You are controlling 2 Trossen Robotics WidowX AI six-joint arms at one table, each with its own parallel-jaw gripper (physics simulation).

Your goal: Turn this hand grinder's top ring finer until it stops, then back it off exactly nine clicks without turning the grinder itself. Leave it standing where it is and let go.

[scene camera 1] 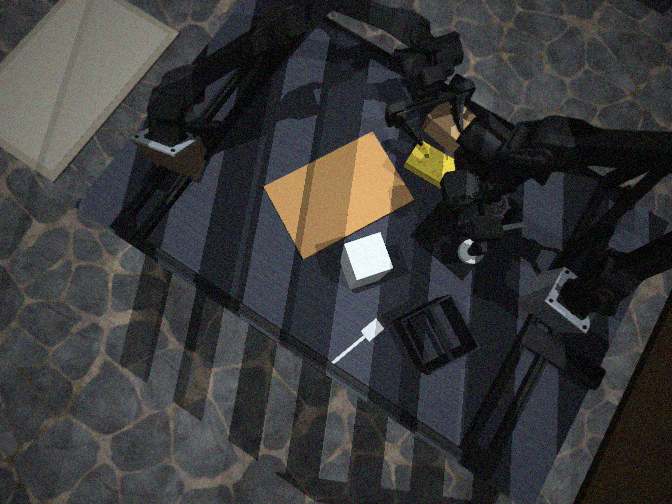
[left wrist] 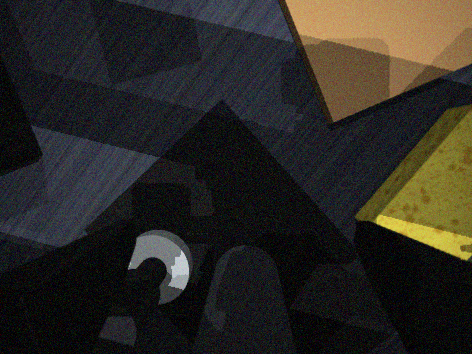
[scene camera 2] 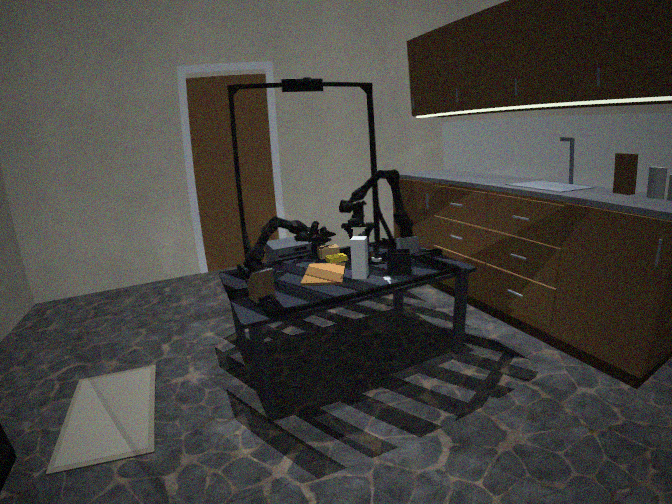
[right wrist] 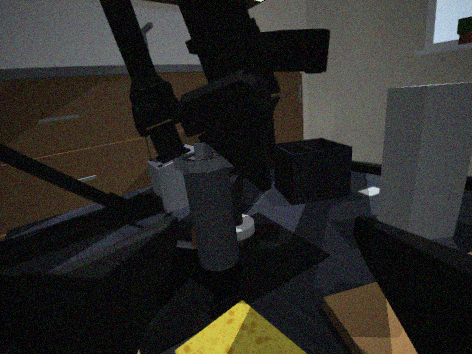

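Where they show: left gripper, fingertip midpoint: (left wrist: 246, 230) (right wrist: 270, 172); right gripper, fingertip midpoint: (scene camera 1: 441, 139) (scene camera 2: 333, 236) (right wrist: 266, 225); left arm's base at its link origin: (scene camera 1: 575, 299) (scene camera 2: 407, 237) (right wrist: 173, 155); right arm's base at its link origin: (scene camera 1: 166, 137) (scene camera 2: 259, 274).
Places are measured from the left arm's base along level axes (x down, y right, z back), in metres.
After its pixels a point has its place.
The hand grinder (right wrist: 213, 214) {y 0.044, x 0.021, z -0.279 m} (left wrist: 245, 291) {y 0.016, x 0.025, z -0.273 m} is a grey cylinder. It stands upright on a black mat (scene camera 1: 436, 235) {y -0.041, x 0.103, z -0.292 m} (left wrist: 227, 165) {y -0.042, x 0.103, z -0.306 m} (right wrist: 291, 253) {y -0.047, x 0.103, z -0.306 m} at the right of the table. In scene camera 1 the left arm hides the grinder. My left gripper (scene camera 1: 481, 217) (scene camera 2: 356, 227) is open and hangs close over the grinder's top, holding nothing. My right gripper (scene camera 1: 441, 122) (scene camera 2: 324, 234) {y 0.077, x -0.040, z -0.420 m} is open and empty. It is low over the brown block and the sponge, facing the grinder from a distance.
A small grey ring (scene camera 1: 469, 251) {y -0.032, x 0.076, z -0.213 m} (left wrist: 164, 263) {y -0.021, x 0.088, z -0.218 m} (right wrist: 245, 226) {y -0.028, x 0.088, z -0.227 m} lies on the mat beside the grinder. A yellow sponge (scene camera 1: 429, 162) {y 0.080, x 0.075, z -0.416 m}, a brown block (scene camera 1: 445, 131) {y 0.152, x 0.047, z -0.433 m}, an orange board (scene camera 1: 339, 192) {y -0.114, x 0.090, z -0.534 m}, a white carton (scene camera 1: 366, 257) {y -0.232, x -0.095, z -0.379 m}, a black open box (scene camera 1: 434, 332) {y -0.224, x 0.101, z -0.158 m} and a white scoop (scene camera 1: 361, 337) {y -0.340, x 0.104, z -0.277 m} are on the table.
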